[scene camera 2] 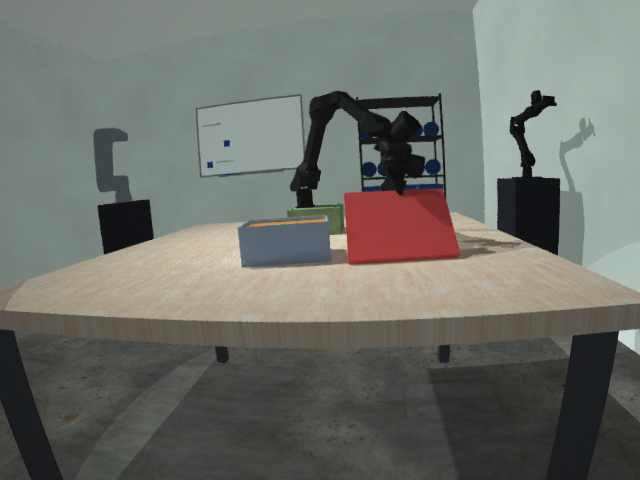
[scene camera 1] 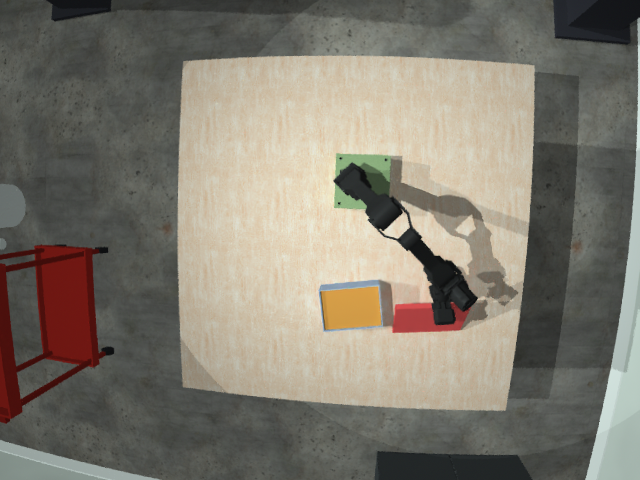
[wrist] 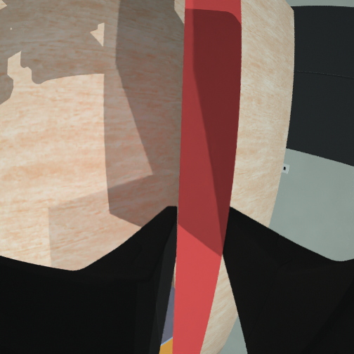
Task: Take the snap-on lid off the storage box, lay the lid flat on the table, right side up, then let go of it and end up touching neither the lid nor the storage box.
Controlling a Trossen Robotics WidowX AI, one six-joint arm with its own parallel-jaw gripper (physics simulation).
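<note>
The storage box [scene camera 1: 352, 308] [scene camera 2: 285, 243] is open, grey-blue with an orange inside, and stands upright on the table. The red lid [scene camera 1: 413, 319] [scene camera 2: 401, 229] [wrist: 206, 130] is off the box, to its right in both scene views. It is tilted steeply, its lower long edge at the table top and its upper edge raised; its broad outer face shows in scene camera 2. My gripper [scene camera 2: 399, 192] [wrist: 198, 215] is shut on the lid's upper edge, with one black finger on each side. The lid's underside is hidden in scene camera 2.
The arm's base stands on a green block [scene camera 1: 362, 157] [scene camera 2: 334, 219] behind the box. The wooden table [scene camera 1: 248, 206] [scene camera 2: 310, 294] has its right edge beyond the lid. A red frame [scene camera 1: 67, 304] stands on the floor at the left. A dark cabinet [scene camera 1: 449, 466] is beyond the table's near edge.
</note>
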